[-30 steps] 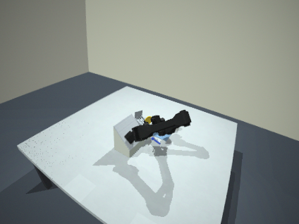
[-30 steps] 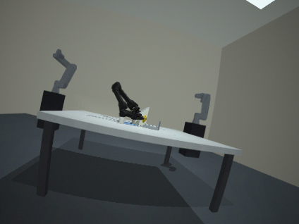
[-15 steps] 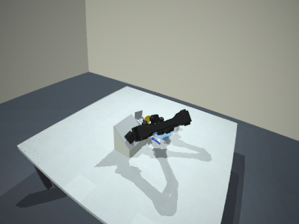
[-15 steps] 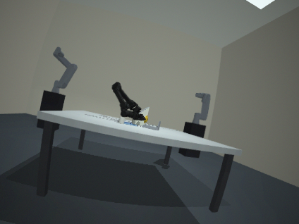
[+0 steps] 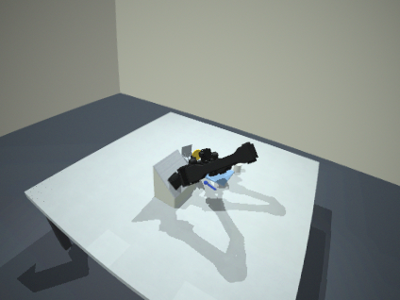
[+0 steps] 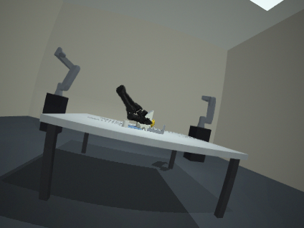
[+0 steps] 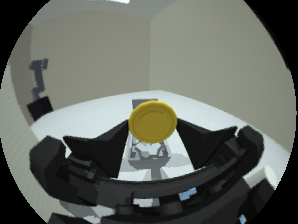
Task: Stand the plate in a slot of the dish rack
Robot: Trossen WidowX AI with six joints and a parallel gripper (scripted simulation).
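Right now the grey dish rack is 50 mm below my gripper tip, 30 mm to the left of it and 10 mm ahead of it. The rest, counted from my gripper tip: blue spoon (160 mm to the right, 130 mm behind, 70 mm below); yellow plate (10 mm to the right); light blue mat (170 mm to the right, 70 mm below, 10 mm behind).
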